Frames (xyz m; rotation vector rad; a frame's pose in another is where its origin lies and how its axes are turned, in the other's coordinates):
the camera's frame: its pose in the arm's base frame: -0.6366 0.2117 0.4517 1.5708 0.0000 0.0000
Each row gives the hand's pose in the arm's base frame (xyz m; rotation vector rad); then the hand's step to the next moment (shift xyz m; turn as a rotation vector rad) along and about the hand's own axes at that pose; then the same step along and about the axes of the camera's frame.
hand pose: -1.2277 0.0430 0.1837 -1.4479 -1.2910 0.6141
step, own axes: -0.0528 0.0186 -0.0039 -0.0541 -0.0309 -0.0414
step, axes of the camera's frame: -0.0045 -0.0293 0.0476 0.0091 0.0274 0.0690
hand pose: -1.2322 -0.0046 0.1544 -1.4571 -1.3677 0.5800
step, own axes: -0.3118 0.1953 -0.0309 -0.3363 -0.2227 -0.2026
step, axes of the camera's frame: 0.0377 -0.2494 0.2697 -0.0045 0.1771 0.4152
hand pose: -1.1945 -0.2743 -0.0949 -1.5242 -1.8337 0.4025
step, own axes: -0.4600 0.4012 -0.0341 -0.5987 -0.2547 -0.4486
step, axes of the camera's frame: 0.3397 -0.3785 0.3391 0.1552 0.2864 0.7200
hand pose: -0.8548 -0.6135 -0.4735 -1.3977 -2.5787 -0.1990
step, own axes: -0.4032 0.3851 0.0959 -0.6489 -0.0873 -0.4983
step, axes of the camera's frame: 0.5270 -0.1810 0.0977 0.3279 0.3264 0.6804
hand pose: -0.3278 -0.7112 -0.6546 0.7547 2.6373 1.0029
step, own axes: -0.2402 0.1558 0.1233 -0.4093 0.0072 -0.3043
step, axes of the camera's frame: 0.3088 0.0181 -0.0387 0.2346 0.2401 0.3841
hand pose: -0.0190 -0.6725 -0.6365 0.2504 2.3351 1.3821
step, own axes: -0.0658 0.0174 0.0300 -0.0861 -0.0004 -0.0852
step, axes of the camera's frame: 0.0712 0.0194 -0.0090 0.0402 0.0578 0.0986
